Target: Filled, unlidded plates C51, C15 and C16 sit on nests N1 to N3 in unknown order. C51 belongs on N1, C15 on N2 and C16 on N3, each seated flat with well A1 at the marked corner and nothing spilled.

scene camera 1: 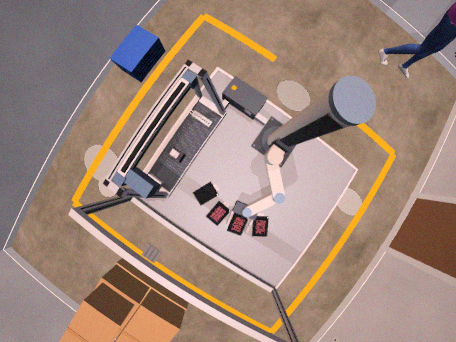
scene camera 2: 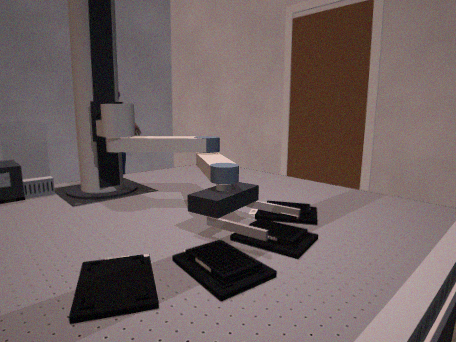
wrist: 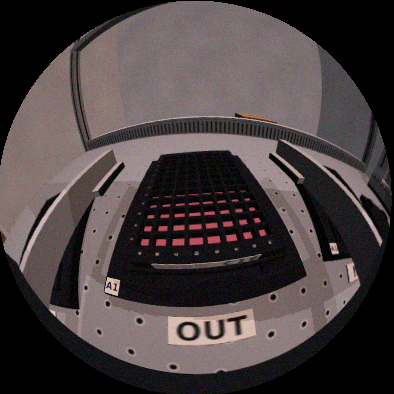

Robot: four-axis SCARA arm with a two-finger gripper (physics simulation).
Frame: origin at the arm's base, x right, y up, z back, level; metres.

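Where they show: gripper, fingertip midpoint: (scene camera 1: 236,228) (scene camera 2: 284,223) (wrist: 196,145); arm's base at its link origin: (scene camera 2: 103,193).
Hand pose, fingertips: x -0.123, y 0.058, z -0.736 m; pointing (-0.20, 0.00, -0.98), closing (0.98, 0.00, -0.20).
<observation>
Things, the pixels of their top centre, and the offset from my fingertips. "spot": a spot on its surface instead. Level surfaces: height alone.
- OUT nest at its top centre: (wrist: 199,189) (scene camera 2: 274,233) (scene camera 1: 237,224) dx +0.005, dy -0.029, dz +0.023 m
- second filled plate at its top centre: (wrist: 339,186) (scene camera 2: 222,256) (scene camera 1: 218,214) dx +0.181, dy -0.019, dz +0.006 m
- end nest at its top centre: (scene camera 2: 115,276) (scene camera 1: 205,193) dx +0.350, dy -0.027, dz +0.079 m
- white perforated table at its surface level: dy -0.045 m
- dark grey box at a spot on its surface: (scene camera 1: 245,97) spot: dx +0.512, dy +0.070, dz +0.842 m
My gripper (scene camera 1: 238,220) (scene camera 2: 283,222) (wrist: 196,145) is open, with one finger on each side of the plate (scene camera 2: 287,231) (wrist: 195,220) on the OUT nest (scene camera 2: 297,249) (wrist: 200,295). Finger contact cannot be told. This plate has red-filled wells and looks flat; its front label is too blurred to read. The nest's A1 mark is at the near left corner in the wrist view. A second filled plate (scene camera 1: 218,213) (scene camera 2: 222,256) sits on the nest to the right of OUT, a third (scene camera 1: 260,226) on the nest to its left. The end nest (scene camera 1: 205,193) (scene camera 2: 115,285) holds no plate.
The white perforated table (scene camera 1: 305,200) (scene camera 2: 180,320) carries the arm column (scene camera 1: 305,125) (scene camera 2: 85,100). A framed machine (scene camera 1: 155,125) stands along one table side, with a dark grey box (scene camera 1: 245,97) at the back edge. A person (scene camera 1: 425,50) is on the floor outside the yellow line.
</observation>
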